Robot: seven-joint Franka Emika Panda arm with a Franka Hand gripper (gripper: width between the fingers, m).
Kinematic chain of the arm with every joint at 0, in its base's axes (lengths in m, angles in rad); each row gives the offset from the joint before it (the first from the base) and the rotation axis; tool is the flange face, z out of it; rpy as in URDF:
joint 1: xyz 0 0 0.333 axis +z
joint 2: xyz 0 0 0 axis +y
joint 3: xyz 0 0 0.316 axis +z
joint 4: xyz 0.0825 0 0 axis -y
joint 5: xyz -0.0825 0 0.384 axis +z
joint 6: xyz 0 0 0 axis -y
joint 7: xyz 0.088 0 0 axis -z
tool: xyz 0 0 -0.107 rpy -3.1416 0 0
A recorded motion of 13 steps. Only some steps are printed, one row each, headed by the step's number.
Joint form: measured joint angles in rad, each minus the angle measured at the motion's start. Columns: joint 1, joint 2, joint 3, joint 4, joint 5, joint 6, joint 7.
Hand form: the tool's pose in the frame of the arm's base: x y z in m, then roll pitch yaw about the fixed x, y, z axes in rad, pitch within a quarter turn. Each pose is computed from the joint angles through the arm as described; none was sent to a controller.
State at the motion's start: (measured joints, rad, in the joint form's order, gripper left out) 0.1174 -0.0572 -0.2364 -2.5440 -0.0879 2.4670 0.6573
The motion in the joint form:
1: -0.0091 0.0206 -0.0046 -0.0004 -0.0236 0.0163 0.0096
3: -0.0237 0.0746 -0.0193 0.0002 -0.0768 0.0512 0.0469
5: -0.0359 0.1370 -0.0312 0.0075 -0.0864 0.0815 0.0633
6: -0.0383 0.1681 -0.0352 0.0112 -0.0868 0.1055 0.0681
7: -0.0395 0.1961 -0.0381 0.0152 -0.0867 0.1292 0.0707
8: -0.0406 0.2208 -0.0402 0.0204 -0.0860 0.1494 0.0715
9: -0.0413 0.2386 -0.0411 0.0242 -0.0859 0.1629 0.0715
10: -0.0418 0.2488 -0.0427 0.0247 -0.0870 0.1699 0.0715
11: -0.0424 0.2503 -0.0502 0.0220 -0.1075 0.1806 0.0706
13: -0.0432 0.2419 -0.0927 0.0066 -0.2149 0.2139 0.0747
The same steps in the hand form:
1: 0.4462 -0.0586 0.2816 3.0795 -0.0136 -0.7098
3: 0.4451 -0.0716 0.2611 3.0377 -0.0237 -0.7292
5: 0.4443 -0.0830 0.2390 3.0109 -0.0155 -0.7577
6: 0.4449 -0.0862 0.2286 3.0052 -0.0168 -0.7656
7: 0.4459 -0.0885 0.2196 3.0020 -0.0197 -0.7695
8: 0.4471 -0.0904 0.2121 2.9998 -0.0229 -0.7714
9: 0.4479 -0.0915 0.2066 2.9974 -0.0243 -0.7712
10: 0.4474 -0.0925 0.2029 2.9940 -0.0236 -0.7713
11: 0.4466 -0.0955 0.2023 2.9897 -0.0329 -0.7584
13: 0.4407 -0.1106 0.2043 2.9630 -0.0730 -0.7018

